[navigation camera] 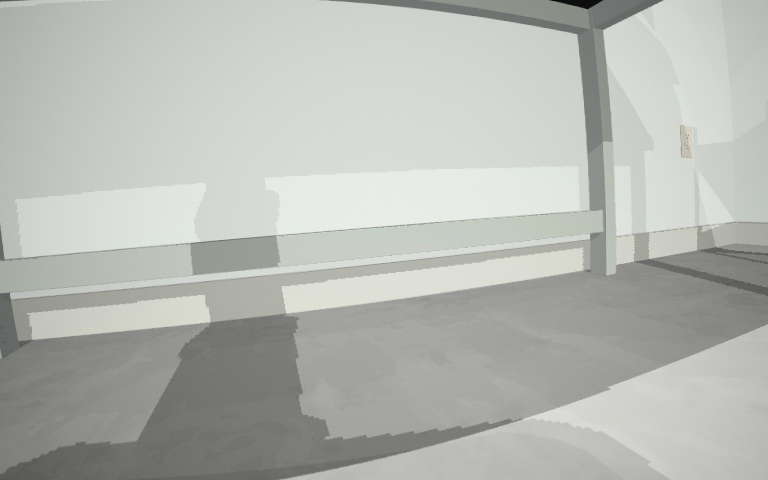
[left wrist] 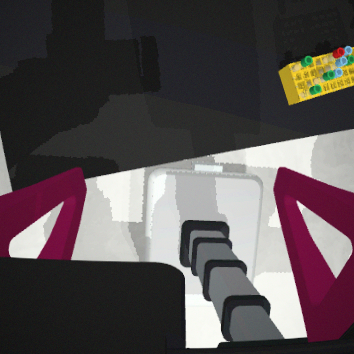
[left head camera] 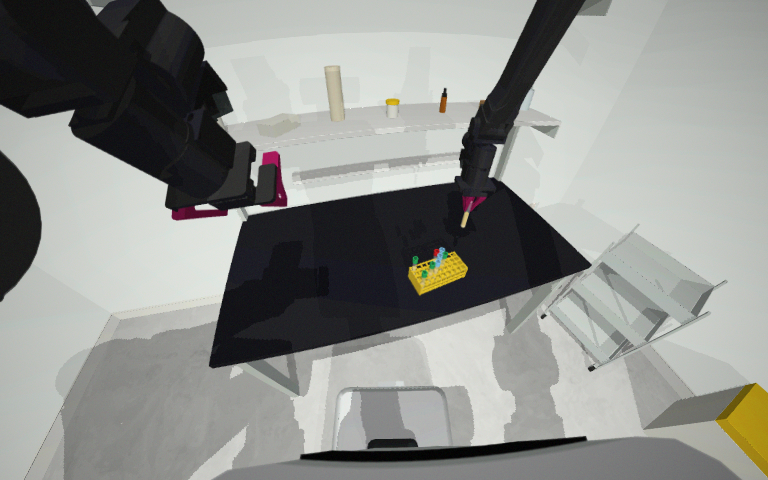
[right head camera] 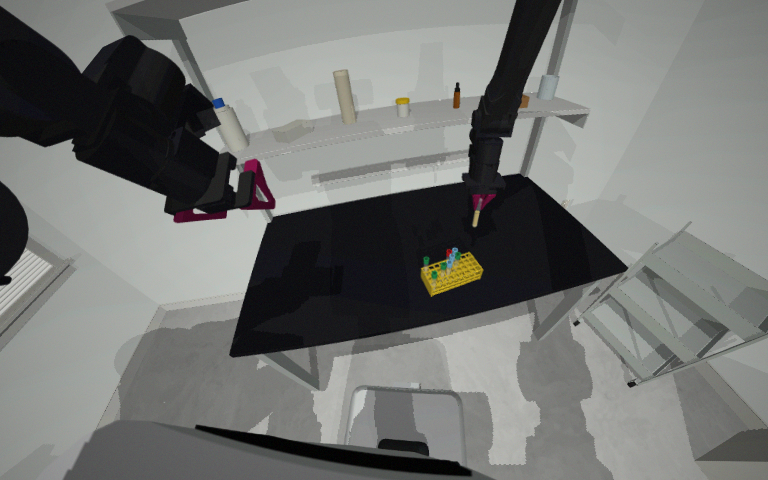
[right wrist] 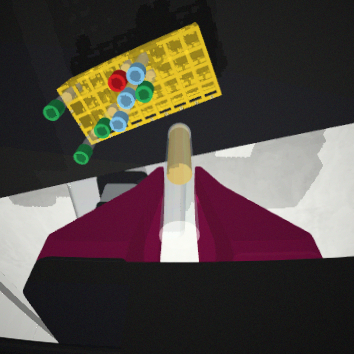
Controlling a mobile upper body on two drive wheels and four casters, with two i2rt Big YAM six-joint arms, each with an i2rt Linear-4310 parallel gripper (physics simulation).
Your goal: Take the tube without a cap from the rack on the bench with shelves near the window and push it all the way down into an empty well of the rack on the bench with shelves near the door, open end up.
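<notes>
A yellow rack [left head camera: 444,281] [right head camera: 457,283] [left wrist: 288,87] [right wrist: 209,62] stands on the black bench top [left head camera: 362,305] [right head camera: 373,316]. It holds several tubes with green, blue and red caps, and has empty wells toward its right end. My right gripper [left head camera: 473,202] [right head camera: 483,201] [right wrist: 178,177] is shut on a clear tube with yellowish content [left head camera: 464,219] [right head camera: 475,218] [right wrist: 179,150]; no cap shows on it. The tube points down and hangs above the bench, behind the rack in the head views, apart from it. My left gripper [left head camera: 254,208] [right head camera: 247,211] [left wrist: 179,177] is open and empty, high at the left.
A shelf [left head camera: 368,125] [right head camera: 373,134] behind the bench carries a beige cylinder [left head camera: 334,93] [right head camera: 344,96], a yellow-lidded jar [left head camera: 392,108] [right head camera: 402,107] and an amber dropper bottle [left head camera: 443,101] [right head camera: 456,97]. A grey step ladder [left head camera: 611,308] [right head camera: 645,305] stands right of the bench.
</notes>
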